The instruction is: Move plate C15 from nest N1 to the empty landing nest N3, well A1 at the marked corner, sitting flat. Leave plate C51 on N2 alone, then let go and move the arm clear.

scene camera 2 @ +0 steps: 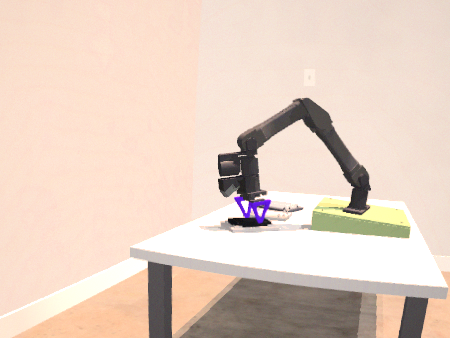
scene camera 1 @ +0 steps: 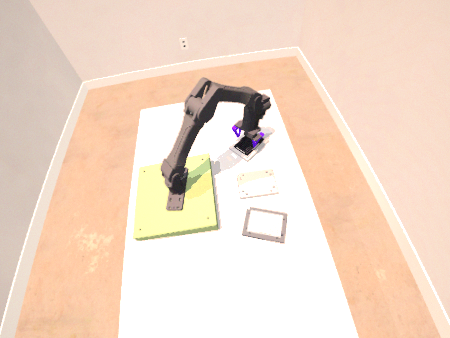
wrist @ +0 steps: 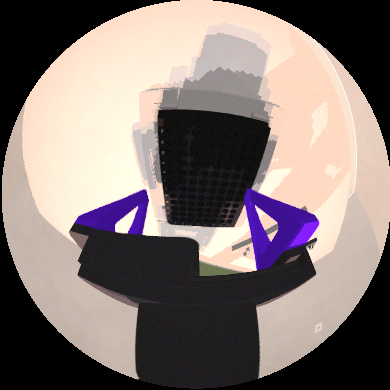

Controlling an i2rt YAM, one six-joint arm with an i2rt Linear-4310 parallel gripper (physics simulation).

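A black well plate [scene camera 1: 242, 146] [scene camera 2: 237, 221] [wrist: 215, 150] lies on a pale nest [scene camera 1: 240, 155] [scene camera 2: 250, 229] at the far end of the nest row. My gripper [scene camera 1: 247, 140] [scene camera 2: 254, 220] [wrist: 195, 193] is open, pointing down, with a purple finger at each side of the black plate and low over it. Whether the fingers touch it is hidden. A cream slab [scene camera 1: 257, 183] [scene camera 2: 282, 216] with small corner pins is the middle one of the row. A dark grey frame [scene camera 1: 264, 237] with a white inside is the nearest in scene camera 1. Labels and the A1 mark are not readable.
The arm stands on a thick yellow-green base block [scene camera 1: 175, 225] [scene camera 2: 360, 226] beside the row, on the white table [scene camera 1: 225, 285] [scene camera 2: 280, 255]. The table's edge runs beyond the nests on the side away from the block.
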